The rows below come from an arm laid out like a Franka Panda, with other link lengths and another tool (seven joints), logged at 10 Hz.
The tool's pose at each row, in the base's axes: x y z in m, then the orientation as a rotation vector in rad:
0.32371, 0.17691, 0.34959, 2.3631, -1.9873, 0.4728
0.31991, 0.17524, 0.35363, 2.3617, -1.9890, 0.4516
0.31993, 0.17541, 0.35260, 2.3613, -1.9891, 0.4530
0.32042, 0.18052, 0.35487, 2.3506, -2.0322, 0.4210
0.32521, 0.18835, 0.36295, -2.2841, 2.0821, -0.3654
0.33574, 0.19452, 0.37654, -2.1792, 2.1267, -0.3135
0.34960, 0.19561, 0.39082, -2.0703, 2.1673, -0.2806
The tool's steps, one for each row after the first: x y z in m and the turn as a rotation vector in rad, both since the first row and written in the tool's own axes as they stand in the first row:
0.00202, 0.00326, -0.00434, -0.0112, -0.0082, 0.0008
0.00162, 0.00340, -0.00338, -0.0106, -0.0074, 0.0010
-0.00267, 0.00154, -0.00650, -0.0164, -0.0317, 0.0283
-0.00755, -0.00602, -0.01478, -0.0177, -0.0753, 0.0850
-0.00868, -0.01979, -0.02672, -0.0063, -0.1244, 0.1595
-0.00429, -0.03593, -0.03756, 0.0125, -0.1639, 0.2361

